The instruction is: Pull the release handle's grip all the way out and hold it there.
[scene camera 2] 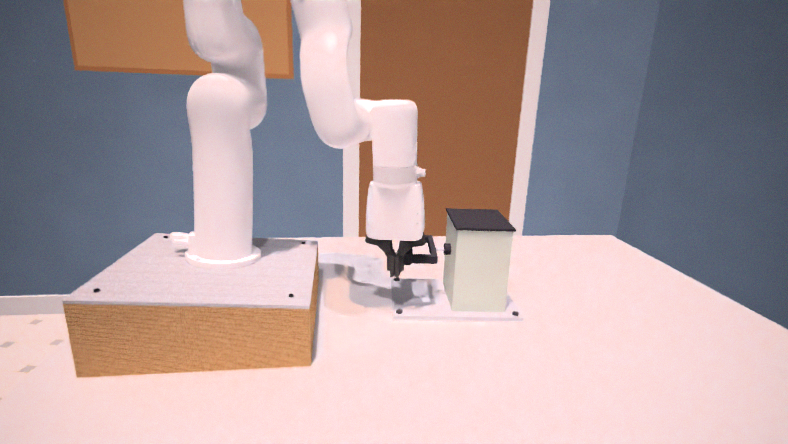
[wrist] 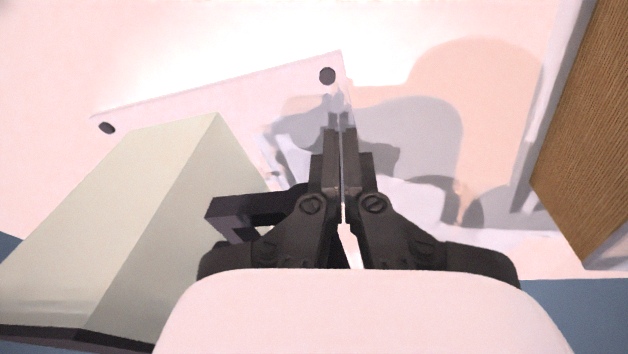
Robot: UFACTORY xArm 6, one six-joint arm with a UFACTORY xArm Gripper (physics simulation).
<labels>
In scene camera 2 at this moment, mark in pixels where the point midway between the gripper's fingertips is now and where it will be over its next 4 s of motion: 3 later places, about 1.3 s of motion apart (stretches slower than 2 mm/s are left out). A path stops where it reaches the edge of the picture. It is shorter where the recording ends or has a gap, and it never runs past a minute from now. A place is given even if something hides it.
My gripper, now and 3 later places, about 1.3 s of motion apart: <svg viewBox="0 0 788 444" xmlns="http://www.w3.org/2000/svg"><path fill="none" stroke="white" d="M395 274L388 261L424 260L409 248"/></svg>
</labels>
